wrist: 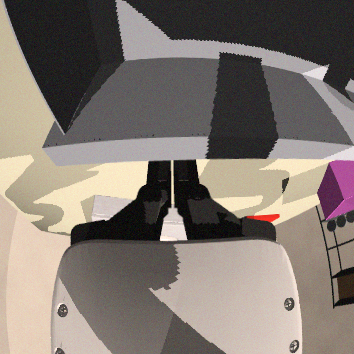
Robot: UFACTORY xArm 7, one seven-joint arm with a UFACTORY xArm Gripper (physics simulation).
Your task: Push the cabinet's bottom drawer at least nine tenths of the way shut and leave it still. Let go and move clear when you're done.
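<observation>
The cabinet (95, 35) is dark and fills the top of the wrist view. Its bottom drawer (165, 100) shows as a grey shape with a pale front edge, standing out from the dark body, with a dark shadow band across it. My gripper (171, 151) is shut and empty. Its fingers point at the drawer's pale front edge, and their tips meet or pass under that edge in the view. Whether they touch it I cannot tell, and the very tips are hidden.
A magenta block (339, 189) is at the right edge, above a black wire rack (330, 265). A white box (111, 208) lies left of the gripper. A red piece (265, 217) shows behind the gripper's right side. The cream surface (120, 175) has patchy shadows.
</observation>
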